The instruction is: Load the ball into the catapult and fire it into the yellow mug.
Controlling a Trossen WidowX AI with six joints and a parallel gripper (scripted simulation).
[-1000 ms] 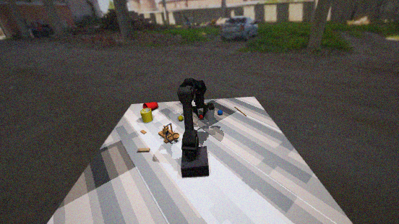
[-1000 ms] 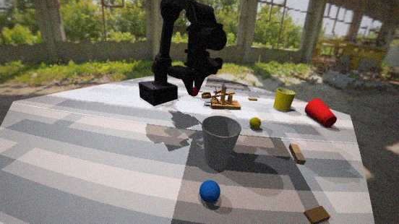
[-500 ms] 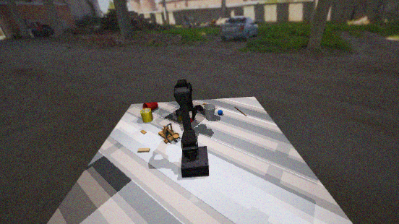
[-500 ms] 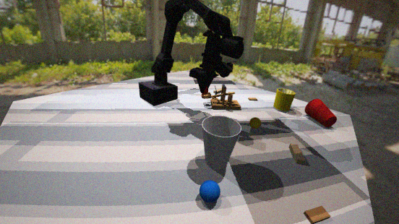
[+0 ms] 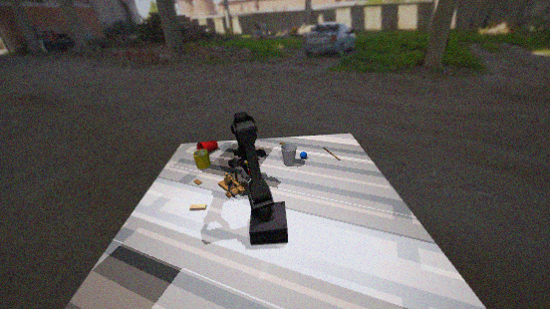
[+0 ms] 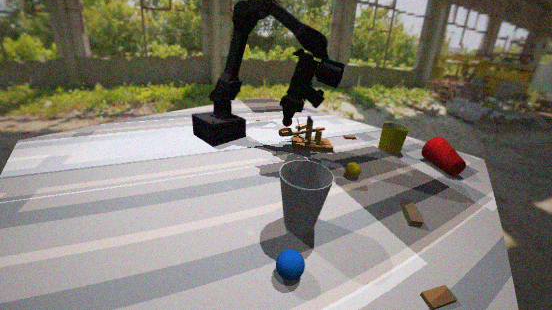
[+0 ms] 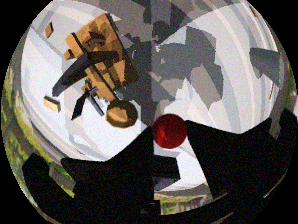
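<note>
The catapult is 1 cm ahead of my gripper tip, 9 cm to the left of it and 5 cm below it. Round my gripper tip: small red ball (1 cm above); then yellow ball (23 cm ahead, 1 cm to the right, 8 cm below); then grey cup (19 cm ahead, 25 cm to the right, 7 cm below).
</note>
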